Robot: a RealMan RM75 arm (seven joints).
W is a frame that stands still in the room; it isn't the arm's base.
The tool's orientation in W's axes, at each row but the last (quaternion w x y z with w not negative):
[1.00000, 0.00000, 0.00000, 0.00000]
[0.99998, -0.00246, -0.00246, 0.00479]
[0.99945, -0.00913, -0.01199, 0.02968]
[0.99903, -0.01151, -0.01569, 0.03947]
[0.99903, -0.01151, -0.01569, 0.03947]
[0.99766, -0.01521, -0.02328, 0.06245]
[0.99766, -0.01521, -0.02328, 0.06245]
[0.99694, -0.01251, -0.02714, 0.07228]
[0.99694, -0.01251, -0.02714, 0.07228]
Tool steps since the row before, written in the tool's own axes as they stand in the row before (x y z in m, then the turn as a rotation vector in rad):
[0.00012, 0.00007, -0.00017, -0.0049, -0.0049, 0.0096]
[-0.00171, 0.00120, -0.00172, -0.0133, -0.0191, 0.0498]
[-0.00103, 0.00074, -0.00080, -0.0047, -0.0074, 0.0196]
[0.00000, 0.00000, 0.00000, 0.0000, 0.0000, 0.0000]
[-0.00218, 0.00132, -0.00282, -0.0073, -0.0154, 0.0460]
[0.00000, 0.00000, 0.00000, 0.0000, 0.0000, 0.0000]
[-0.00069, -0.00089, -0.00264, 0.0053, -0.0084, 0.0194]
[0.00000, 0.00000, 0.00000, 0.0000, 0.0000, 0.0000]
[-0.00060, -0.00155, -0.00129, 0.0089, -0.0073, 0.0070]
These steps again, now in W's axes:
[0.00012, 0.00007, -0.00017, -0.0049, -0.0049, 0.0096]
[-0.00171, 0.00118, -0.00173, -0.0134, -0.0190, 0.0498]
[-0.00105, 0.00066, -0.00084, -0.0047, -0.0073, 0.0196]
[0.00000, 0.00000, 0.00000, 0.0000, 0.0000, 0.0000]
[-0.00218, 0.00108, -0.00292, -0.0075, -0.0149, 0.0461]
[0.00000, 0.00000, 0.00000, 0.0000, 0.0000, 0.0000]
[-0.00045, -0.00104, -0.00264, 0.0054, -0.0071, 0.0199]
[0.00000, 0.00000, 0.00000, 0.0000, 0.0000, 0.0000]
[-0.00030, -0.00165, -0.00127, 0.0094, -0.0058, 0.0077]

